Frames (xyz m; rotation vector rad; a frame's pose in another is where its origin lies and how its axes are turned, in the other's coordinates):
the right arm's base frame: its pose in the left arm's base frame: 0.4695 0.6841 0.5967 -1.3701 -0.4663 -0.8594
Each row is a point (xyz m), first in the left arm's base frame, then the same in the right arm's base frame.
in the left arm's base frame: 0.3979 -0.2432 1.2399
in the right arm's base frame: 0.6675 -0.4485 -0.7950
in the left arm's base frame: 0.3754 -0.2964 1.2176
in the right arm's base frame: 0.6507 -0.4496 -0.8545
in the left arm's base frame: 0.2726 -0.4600 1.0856
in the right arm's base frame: 0.5311 -0.4371 -1.0553
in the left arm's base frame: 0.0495 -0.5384 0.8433
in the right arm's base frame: 0.2331 -0.4463 -1.2158
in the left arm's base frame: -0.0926 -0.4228 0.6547
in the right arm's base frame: -0.0244 -0.4343 -1.1642
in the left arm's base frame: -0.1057 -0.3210 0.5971
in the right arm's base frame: -0.1012 -0.4094 -1.0785
